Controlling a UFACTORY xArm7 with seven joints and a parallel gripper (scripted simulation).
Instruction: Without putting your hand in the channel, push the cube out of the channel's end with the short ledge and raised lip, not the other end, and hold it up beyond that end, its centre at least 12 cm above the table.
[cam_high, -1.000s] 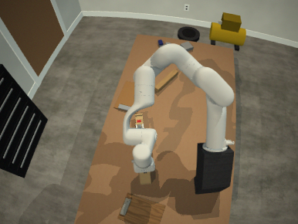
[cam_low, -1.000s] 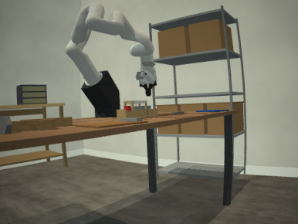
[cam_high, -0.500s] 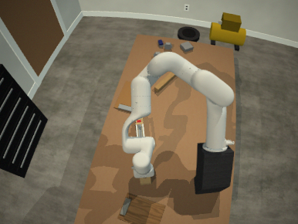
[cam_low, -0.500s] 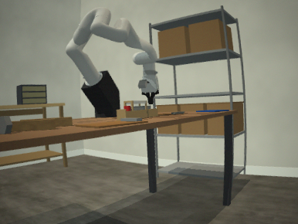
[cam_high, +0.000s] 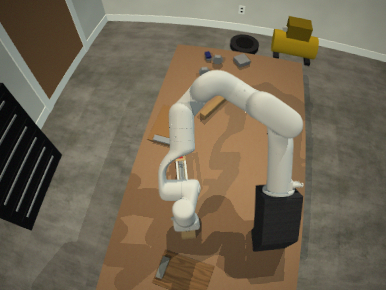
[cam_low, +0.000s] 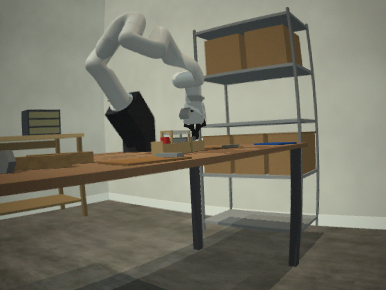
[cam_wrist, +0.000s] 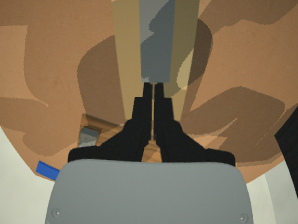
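Now: the red cube 80 mm ahead of my hand, 330 mm to the right of it and 10 mm below it. Also, from my hand: wooden channel: 50 mm ahead, 210 mm to the right, 10 mm below.
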